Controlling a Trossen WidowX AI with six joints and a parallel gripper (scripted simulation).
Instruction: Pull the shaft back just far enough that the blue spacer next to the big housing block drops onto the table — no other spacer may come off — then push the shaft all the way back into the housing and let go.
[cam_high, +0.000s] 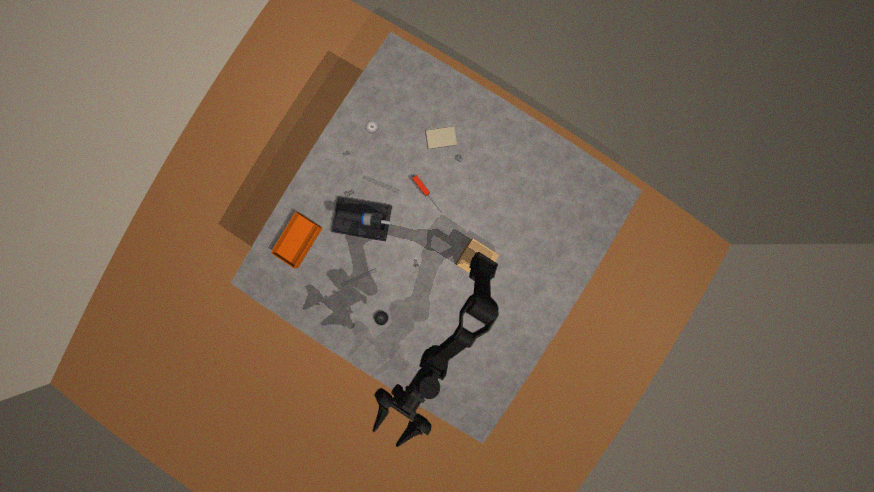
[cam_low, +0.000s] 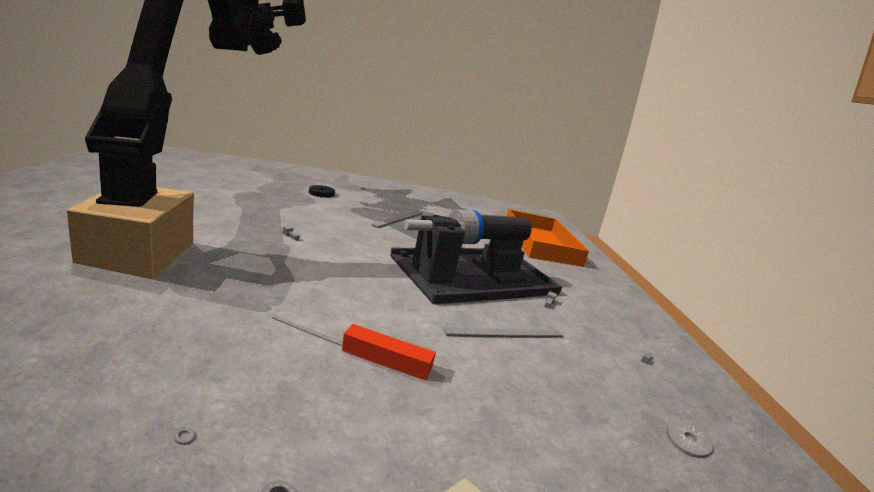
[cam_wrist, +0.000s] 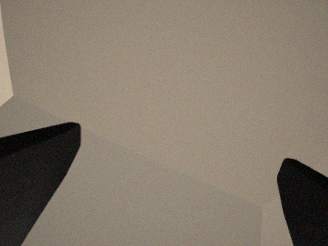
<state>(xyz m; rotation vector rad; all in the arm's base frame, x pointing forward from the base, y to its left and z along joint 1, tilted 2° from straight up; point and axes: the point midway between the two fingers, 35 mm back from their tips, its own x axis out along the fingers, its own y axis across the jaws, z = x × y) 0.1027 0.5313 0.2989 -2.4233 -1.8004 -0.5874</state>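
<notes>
The grey shaft is 350 mm ahead of my gripper tip, 550 mm to the right of it and 320 mm below it. Round my gripper tip: blue spacer (380 mm ahead, 540 mm to the right, 320 mm below); then black disc (170 mm ahead, 180 mm to the right, 390 mm below); then grey spacer (360 mm ahead, 550 mm to the right, 320 mm below).
</notes>
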